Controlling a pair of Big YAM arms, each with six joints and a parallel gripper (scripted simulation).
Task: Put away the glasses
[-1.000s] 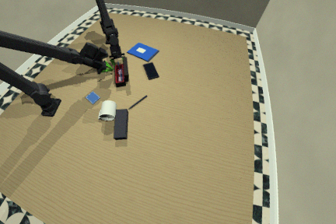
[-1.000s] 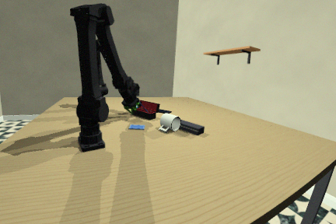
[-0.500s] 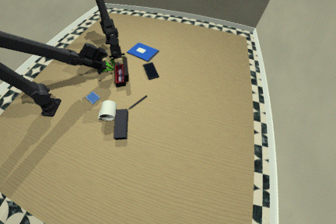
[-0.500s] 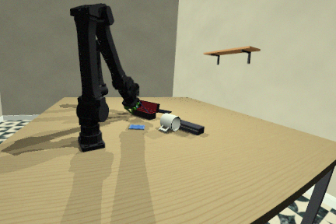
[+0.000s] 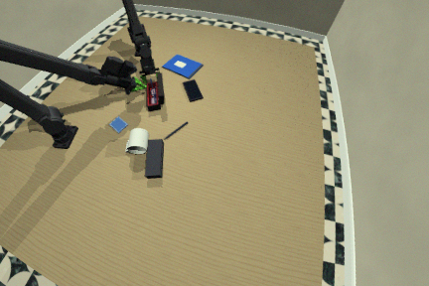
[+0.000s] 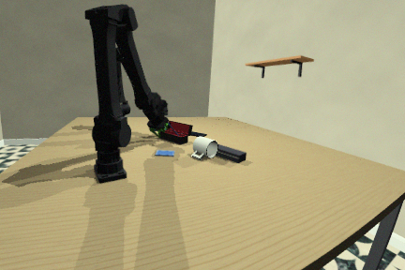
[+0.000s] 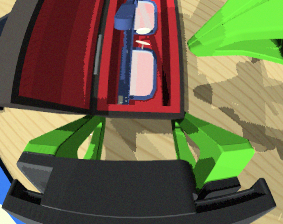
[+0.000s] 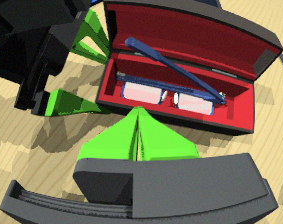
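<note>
My right gripper is now 80 mm short of the glasses case and 10 mm above it.
</note>
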